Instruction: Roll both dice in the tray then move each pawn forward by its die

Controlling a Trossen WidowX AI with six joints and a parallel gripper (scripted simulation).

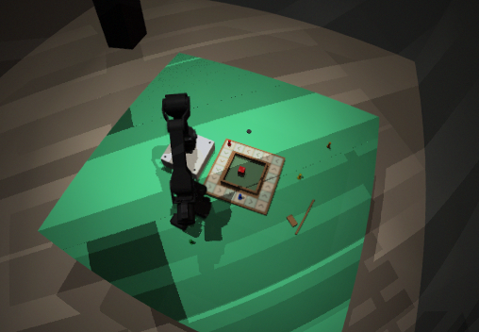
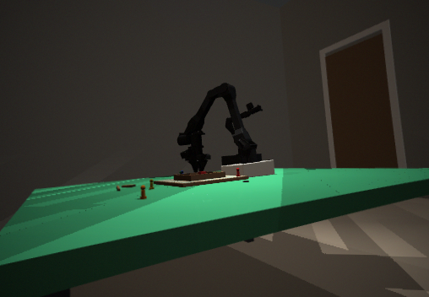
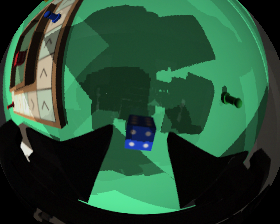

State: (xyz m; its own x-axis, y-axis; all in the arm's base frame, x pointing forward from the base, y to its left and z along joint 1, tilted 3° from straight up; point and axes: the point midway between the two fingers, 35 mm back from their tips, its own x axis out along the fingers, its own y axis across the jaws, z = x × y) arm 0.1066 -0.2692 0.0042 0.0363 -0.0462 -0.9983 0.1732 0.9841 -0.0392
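The red pawn lies 6 cm ahead of my gripper tip, 35 cm to the left of it and 1 cm above it. Round my gripper tip: tray 16 cm ahead, 23 cm to the left, 1 cm below; blue pawn 17 cm ahead, 11 cm to the left, 1 cm above; small brown block 39 cm ahead, 7 cm to the left, 1 cm below.
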